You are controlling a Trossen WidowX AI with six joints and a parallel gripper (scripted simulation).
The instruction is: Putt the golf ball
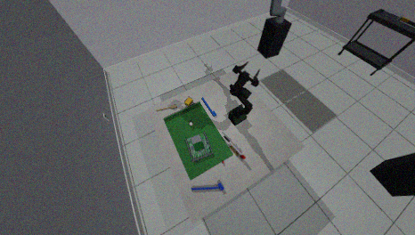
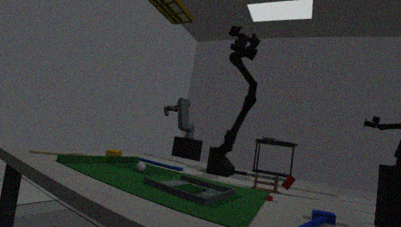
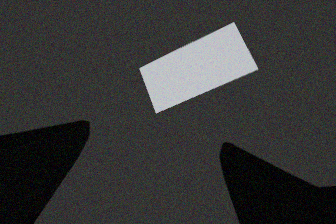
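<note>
The red putter lies 830 mm below my gripper tip, 210 mm to the left of it and 130 mm ahead of it. From my gripper tip the other things lie so: white golf ball 860 mm below, 450 mm ahead, 220 mm to the right; yellow block 860 mm below, 520 mm to the right, 380 mm ahead; green mat 890 mm below, 440 mm ahead, 70 mm to the right.
</note>
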